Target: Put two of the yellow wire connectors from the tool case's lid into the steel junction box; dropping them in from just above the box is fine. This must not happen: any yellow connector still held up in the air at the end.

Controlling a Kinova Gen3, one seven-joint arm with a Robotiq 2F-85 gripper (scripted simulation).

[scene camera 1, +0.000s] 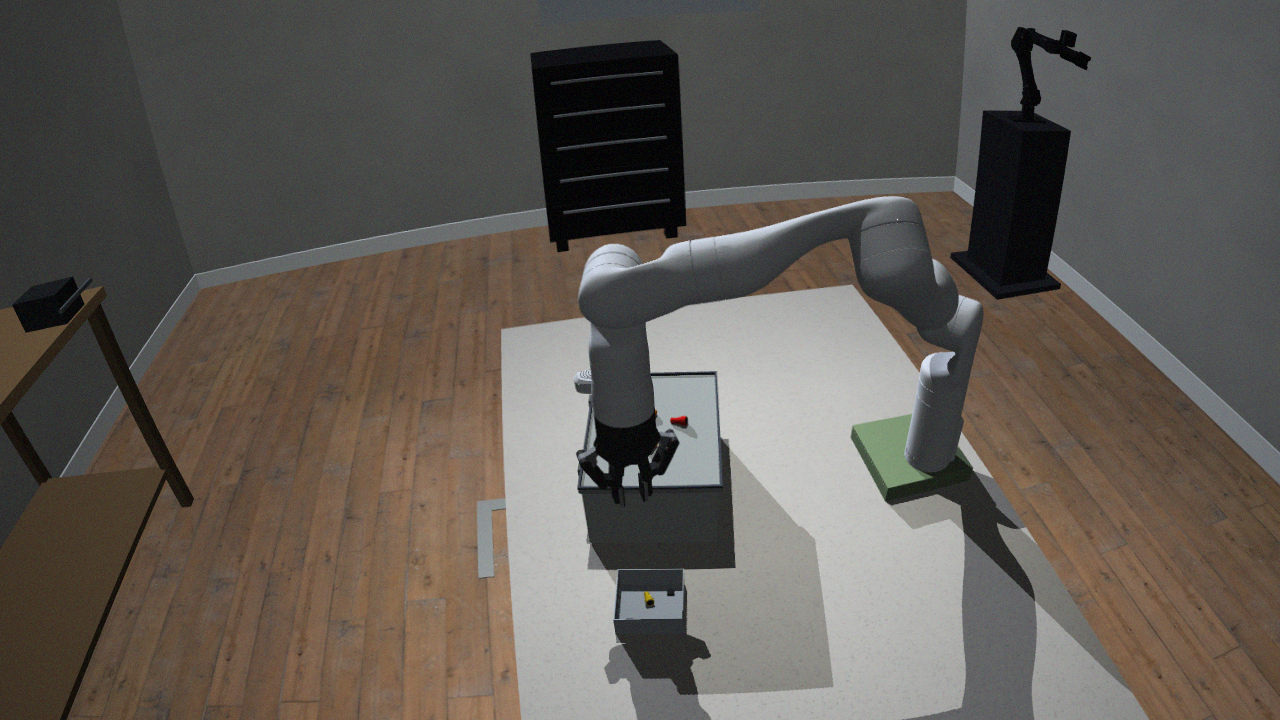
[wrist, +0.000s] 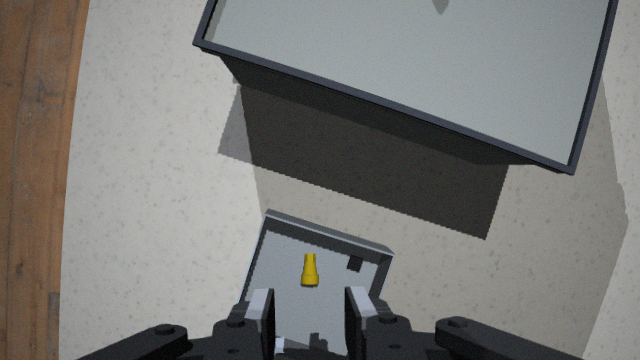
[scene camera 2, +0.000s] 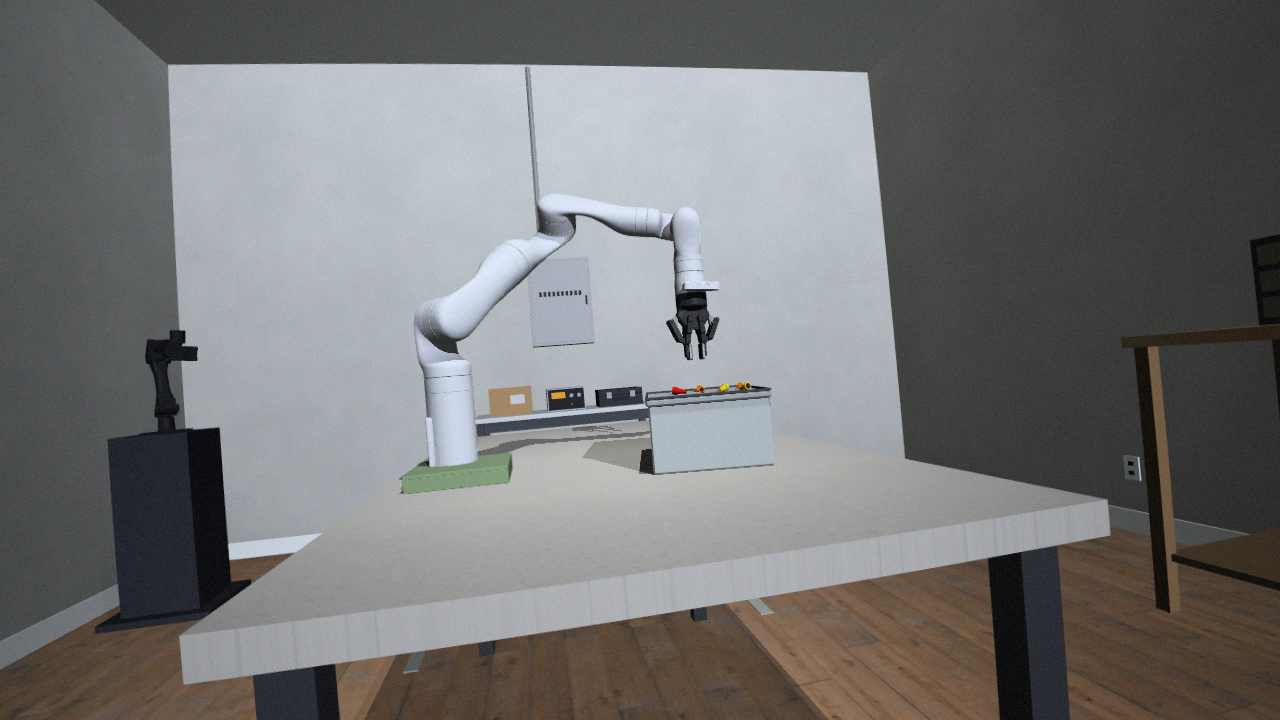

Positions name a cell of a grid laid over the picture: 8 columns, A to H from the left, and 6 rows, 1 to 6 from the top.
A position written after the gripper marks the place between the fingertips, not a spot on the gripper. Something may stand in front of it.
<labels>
The gripper shows in scene camera 1 (D5), in the wrist view (D6) and in scene camera 2 (E3). A tool case shows in scene camera 1 (E5), in the wrist view (G2) and in scene camera 2 (E4).
</labels>
